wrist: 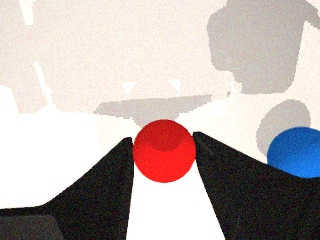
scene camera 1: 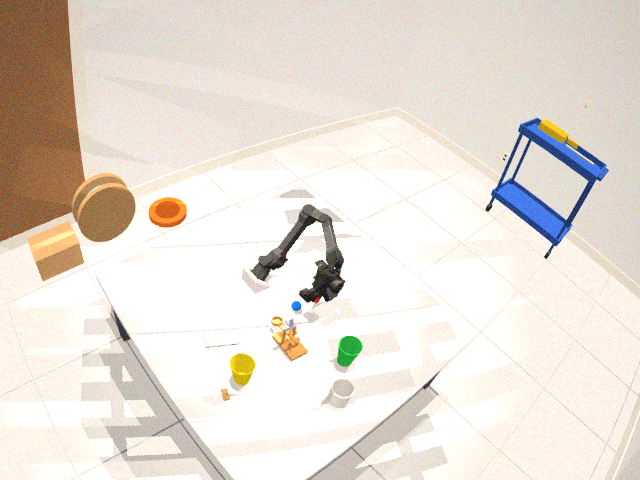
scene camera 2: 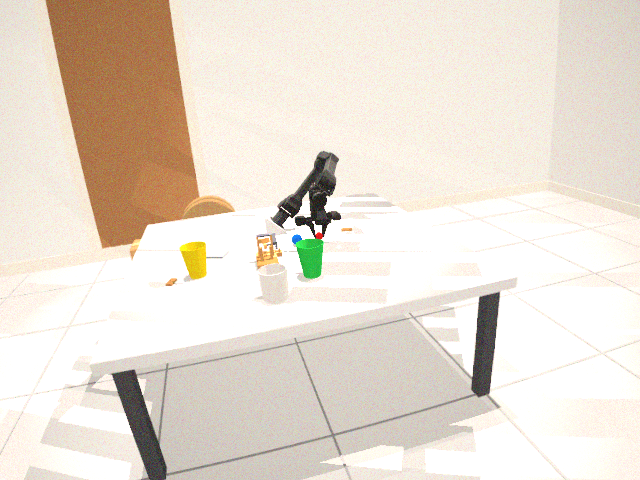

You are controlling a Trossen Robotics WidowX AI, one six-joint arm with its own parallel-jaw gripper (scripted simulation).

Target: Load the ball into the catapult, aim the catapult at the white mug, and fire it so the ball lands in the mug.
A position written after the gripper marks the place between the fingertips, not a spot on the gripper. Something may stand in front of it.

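Observation:
Gripper [wrist: 162, 141] carrying red ball [wrist: 164, 151]. White mug [scene camera 2: 273, 280], out of frame in the wrist view. Green cup [scene camera 2: 310, 251], out of frame in the wrist view. Yellow cup [scene camera 2: 194, 253]. Wooden catapult [scene camera 1: 286, 339].

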